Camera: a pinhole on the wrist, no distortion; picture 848 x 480 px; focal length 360.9 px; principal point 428.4 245.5 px. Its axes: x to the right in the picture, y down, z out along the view. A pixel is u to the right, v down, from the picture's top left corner.
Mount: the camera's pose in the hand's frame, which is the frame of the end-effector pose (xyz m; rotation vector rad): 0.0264 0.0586 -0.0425 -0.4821 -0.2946 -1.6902
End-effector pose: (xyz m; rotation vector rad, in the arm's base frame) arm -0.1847 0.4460 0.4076 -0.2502 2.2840 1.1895
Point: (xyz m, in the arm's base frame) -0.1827 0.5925 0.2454
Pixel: 788 386
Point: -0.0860 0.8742 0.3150
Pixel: 544 187
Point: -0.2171 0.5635 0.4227
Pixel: 504 207
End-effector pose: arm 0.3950 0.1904 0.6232 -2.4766 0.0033 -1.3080
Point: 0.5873 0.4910 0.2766
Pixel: outside the picture
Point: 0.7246 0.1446 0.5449
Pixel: 529 321
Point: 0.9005 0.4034 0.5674
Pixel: 746 391
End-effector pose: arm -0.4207 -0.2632 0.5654 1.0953 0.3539 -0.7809
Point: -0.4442 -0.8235 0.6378
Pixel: 742 335
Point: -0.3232 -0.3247 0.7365
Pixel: 400 107
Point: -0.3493 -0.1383 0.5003
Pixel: behind the camera
